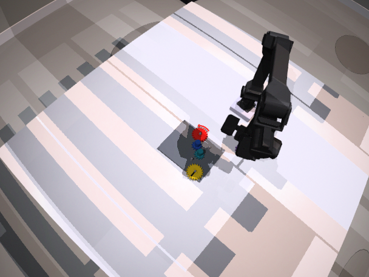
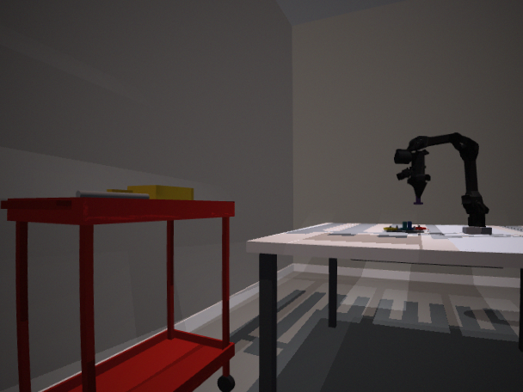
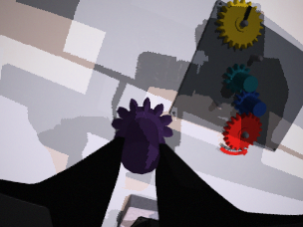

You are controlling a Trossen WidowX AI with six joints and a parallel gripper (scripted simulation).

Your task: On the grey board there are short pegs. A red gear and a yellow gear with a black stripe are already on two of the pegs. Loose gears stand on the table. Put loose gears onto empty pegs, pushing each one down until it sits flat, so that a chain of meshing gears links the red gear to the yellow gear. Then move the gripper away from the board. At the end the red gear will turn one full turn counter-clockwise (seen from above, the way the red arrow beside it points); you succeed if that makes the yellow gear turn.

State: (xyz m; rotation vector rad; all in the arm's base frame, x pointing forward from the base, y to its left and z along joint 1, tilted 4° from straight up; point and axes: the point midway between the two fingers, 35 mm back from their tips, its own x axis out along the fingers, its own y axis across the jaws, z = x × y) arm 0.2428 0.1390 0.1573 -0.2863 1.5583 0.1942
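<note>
My gripper tip is 7 cm short of the teal gear, 11 cm to the left of it and 14 cm above it. The rest, counted from my gripper tip: purple gear 1 cm below; then blue gear 5 cm ahead, 14 cm to the right, 14 cm below; then yellow gear 13 cm ahead, 7 cm to the right, 14 cm below.
</note>
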